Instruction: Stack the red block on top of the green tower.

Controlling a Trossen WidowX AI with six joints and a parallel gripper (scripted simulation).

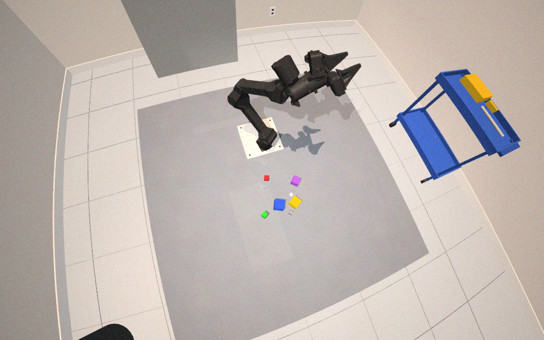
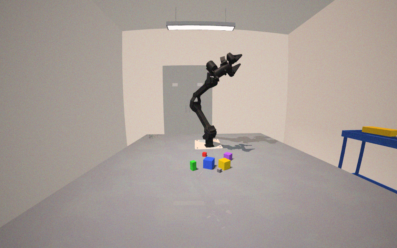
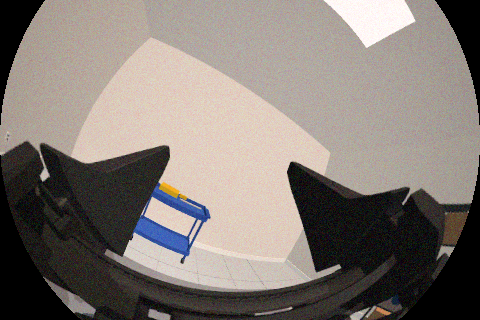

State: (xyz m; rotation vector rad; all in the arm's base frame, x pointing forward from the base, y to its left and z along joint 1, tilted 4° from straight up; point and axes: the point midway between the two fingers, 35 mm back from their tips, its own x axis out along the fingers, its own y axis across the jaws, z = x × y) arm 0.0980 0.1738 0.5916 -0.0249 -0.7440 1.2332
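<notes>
Right now the red block is 61 cm below my gripper tip, 26 cm to the right of it and 4 cm ahead of it. Round my gripper tip: purple cube 60 cm below, 14 cm to the right, 12 cm ahead; then yellow cube 60 cm below, 21 cm ahead, 20 cm to the right; then blue cube 60 cm below, 27 cm to the right, 19 cm ahead.
</notes>
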